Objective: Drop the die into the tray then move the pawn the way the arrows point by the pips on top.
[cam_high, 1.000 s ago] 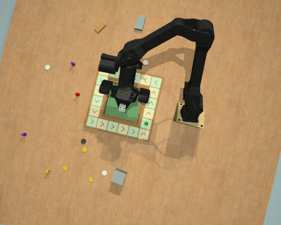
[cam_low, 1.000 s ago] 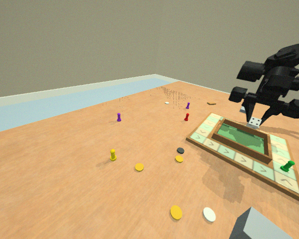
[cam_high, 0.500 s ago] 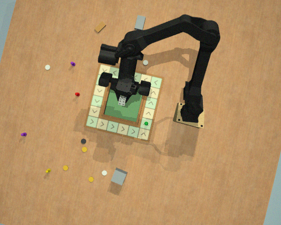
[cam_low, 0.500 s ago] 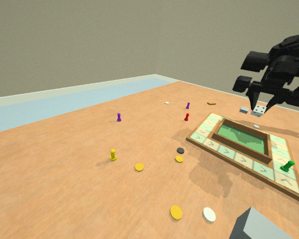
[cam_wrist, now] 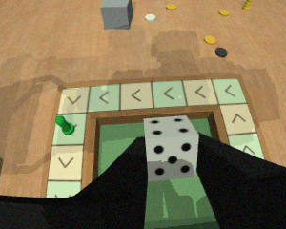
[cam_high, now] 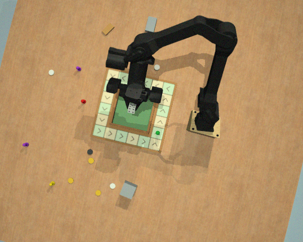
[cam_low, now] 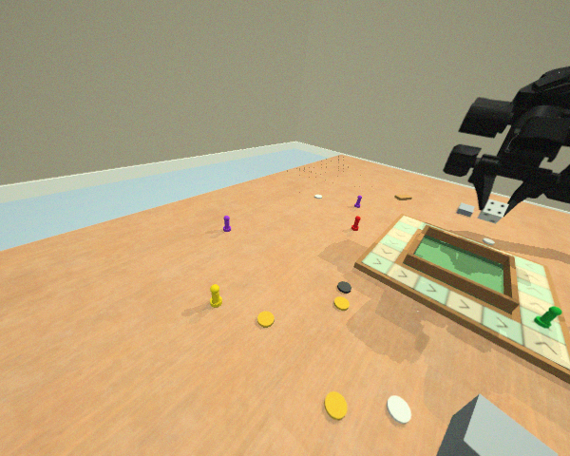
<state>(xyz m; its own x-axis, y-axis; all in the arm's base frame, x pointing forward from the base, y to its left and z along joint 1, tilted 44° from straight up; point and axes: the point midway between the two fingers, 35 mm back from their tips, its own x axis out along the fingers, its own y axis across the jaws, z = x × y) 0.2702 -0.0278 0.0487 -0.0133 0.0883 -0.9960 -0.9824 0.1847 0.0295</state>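
Now: the white die right at my gripper tip. Round my gripper tip: green dice tray: 120 mm below; then red pawn: 200 mm ahead, 110 mm below, 20 mm to the right; then green pawn: 100 mm below, 100 mm behind, 80 mm to the left.
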